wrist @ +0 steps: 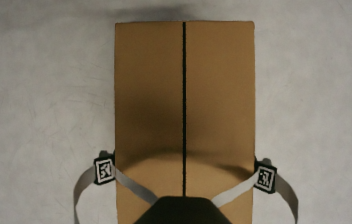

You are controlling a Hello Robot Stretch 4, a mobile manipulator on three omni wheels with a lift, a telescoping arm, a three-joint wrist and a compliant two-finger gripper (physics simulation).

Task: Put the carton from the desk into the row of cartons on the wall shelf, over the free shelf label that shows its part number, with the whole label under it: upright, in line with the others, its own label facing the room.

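Frame: origin at the robot's base, x ahead, y left, z up, level; metres.
Seen in the pictures: end effector, tool point: (184, 163).
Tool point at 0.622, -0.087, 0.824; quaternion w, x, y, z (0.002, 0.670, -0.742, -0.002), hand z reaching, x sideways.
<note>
A point is followed by its place in that frame, as x, y, z.
A brown carton (150, 75) @[0.710, -0.064, 0.872] fills the middle of the wrist view, seen from above, with a dark seam running down the middle of its top. My gripper (184, 166) @[0.622, -0.087, 0.824] is shut on the carton. One fingertip is against the left side and one against the right side, and the grey finger strips reach over the near part of its top. The carton's near end runs out of the frame behind the dark gripper body. The carton's own label, the wall shelf, its labels and the row of cartons do not show.
A light grey, faintly scratched surface (55, 90) @[0.725, 0.134, 0.692] surrounds the carton to the left, right and far side. A soft shadow lies on it beyond the carton's far edge.
</note>
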